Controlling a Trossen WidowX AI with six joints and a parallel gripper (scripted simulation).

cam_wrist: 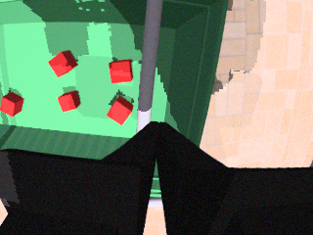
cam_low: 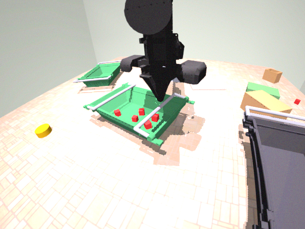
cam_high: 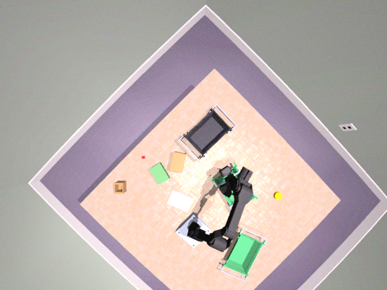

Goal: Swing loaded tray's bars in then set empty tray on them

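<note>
Now: gripper tip 35 cm past the green tray, 40 cm to the left of it and 4 cm above it. From my gripper tip the other things lie so: tan wedge: 11 cm behind, 31 cm to the left, 6 cm below; white sheet: 32 cm behind, 15 cm to the left, 8 cm below; yellow disc: 10 cm ahead, 37 cm to the right, 8 cm below.
</note>
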